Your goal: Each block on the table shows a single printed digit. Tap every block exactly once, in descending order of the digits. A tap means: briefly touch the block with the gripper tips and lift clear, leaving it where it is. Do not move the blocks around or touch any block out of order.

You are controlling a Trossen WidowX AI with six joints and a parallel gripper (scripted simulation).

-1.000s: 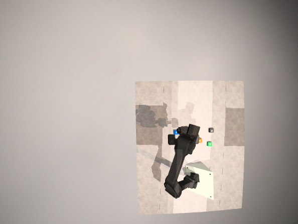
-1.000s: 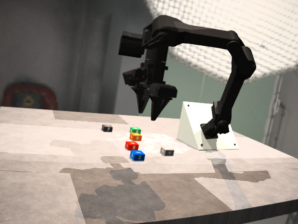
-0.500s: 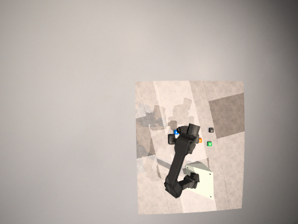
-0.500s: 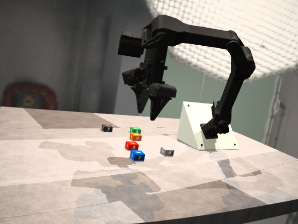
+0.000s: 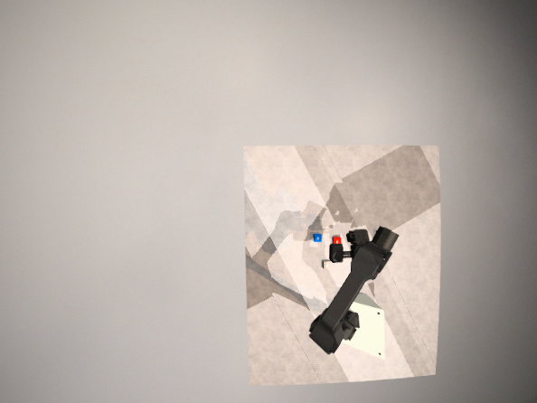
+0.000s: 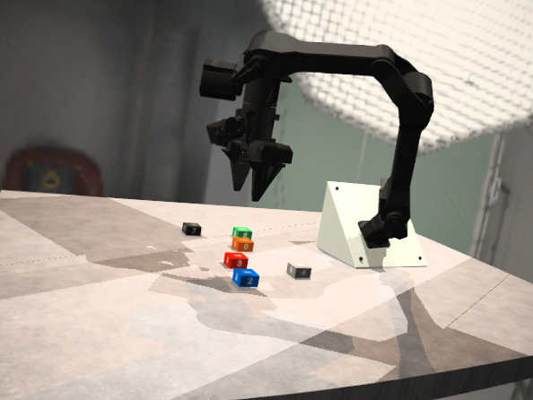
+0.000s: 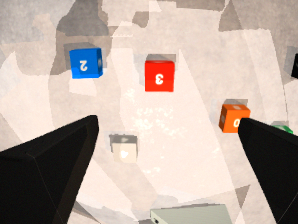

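The black block lies 20 cm to the right of my gripper tip and 12 cm below it. Round my gripper tip: blue block 2 (3 cm ahead, 8 cm to the left, 12 cm below); then orange block (6 cm behind, 9 cm to the right, 12 cm below); then red block 3 (12 cm below).
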